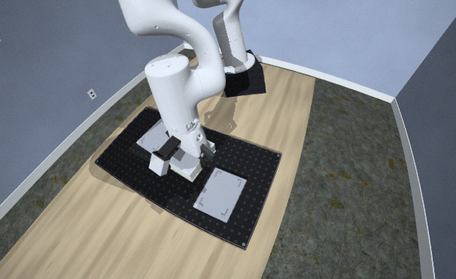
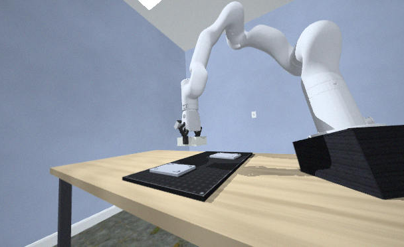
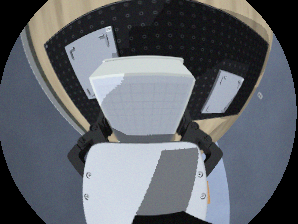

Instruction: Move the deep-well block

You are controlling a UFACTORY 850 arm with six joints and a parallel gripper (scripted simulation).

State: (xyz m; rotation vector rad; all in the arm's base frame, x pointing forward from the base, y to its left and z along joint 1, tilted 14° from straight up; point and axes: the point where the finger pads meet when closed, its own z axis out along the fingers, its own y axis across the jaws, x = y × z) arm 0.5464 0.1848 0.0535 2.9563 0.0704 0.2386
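The plate nest N2 is 26 cm to the right of my hand, 11 cm below it and 4 cm behind it. From my hand the other things lie so: plate nest N1 (11 cm to the left, 11 cm below, 2 cm ahead); then white deep-well block (right at my hand).
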